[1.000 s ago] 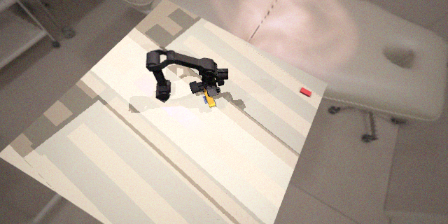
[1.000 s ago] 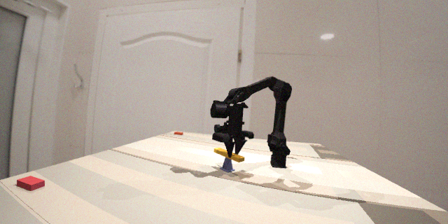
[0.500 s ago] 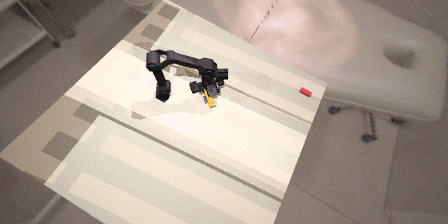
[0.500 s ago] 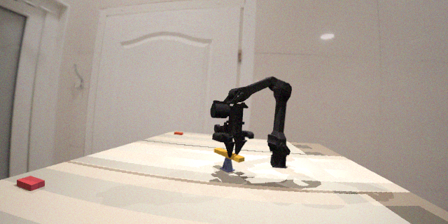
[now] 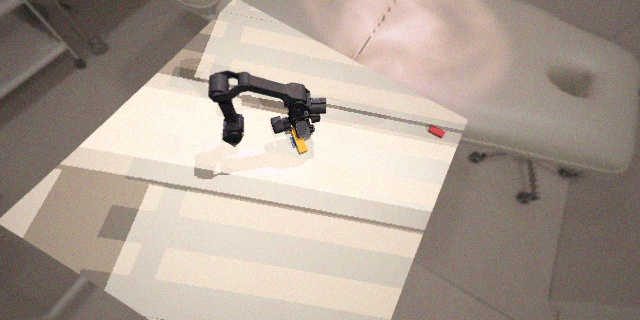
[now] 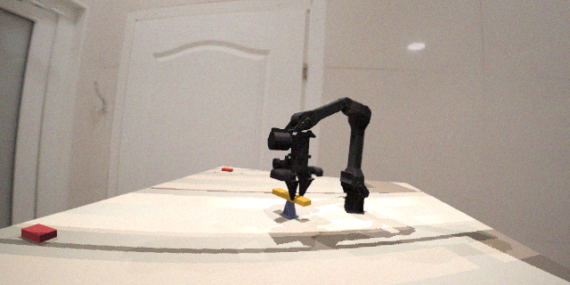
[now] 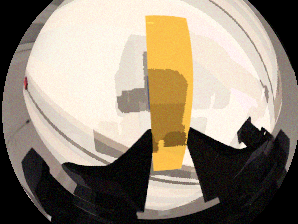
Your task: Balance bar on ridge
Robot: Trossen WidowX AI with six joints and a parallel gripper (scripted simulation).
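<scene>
Now: the bar 20 mm ahead of my gripper tip and 20 mm to the right of it. The rest, counted from my gripper tip: orange-red block 530 mm ahead, 640 mm to the right, 50 mm below.
</scene>
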